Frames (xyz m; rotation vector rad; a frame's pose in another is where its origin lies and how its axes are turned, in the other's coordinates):
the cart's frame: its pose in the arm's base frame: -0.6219 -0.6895 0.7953 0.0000 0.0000 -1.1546
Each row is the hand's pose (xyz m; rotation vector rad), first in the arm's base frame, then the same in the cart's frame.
Working: the arm's base frame: its pose in the cart's frame: -0.3792 0.8476 -0.7953 0.0000 0.0000 1.1546

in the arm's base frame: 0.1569 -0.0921 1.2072 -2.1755 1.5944 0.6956
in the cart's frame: -0.2315 0.9538 0.4119 -2.9625 0.1636 0.9421
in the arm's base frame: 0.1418 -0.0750 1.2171 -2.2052 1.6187 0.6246
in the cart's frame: -0.2533 0.9469 0.4218 -2.9769 0.1666 0.8532
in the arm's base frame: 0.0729 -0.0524 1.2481 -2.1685 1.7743 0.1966
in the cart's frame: -0.3018 0.8931 0.4528 -2.8891 0.3146 0.4379
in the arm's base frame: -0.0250 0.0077 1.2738 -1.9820 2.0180 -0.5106
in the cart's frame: -0.3964 0.8278 0.4785 -2.6513 0.5848 -0.2082
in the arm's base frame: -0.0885 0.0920 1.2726 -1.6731 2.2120 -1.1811
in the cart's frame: -0.4991 0.8038 0.4773 -2.3319 0.8405 -0.7909
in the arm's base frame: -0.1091 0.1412 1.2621 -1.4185 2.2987 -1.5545
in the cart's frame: -0.5525 0.8049 0.4668 -2.0989 0.9897 -1.1007
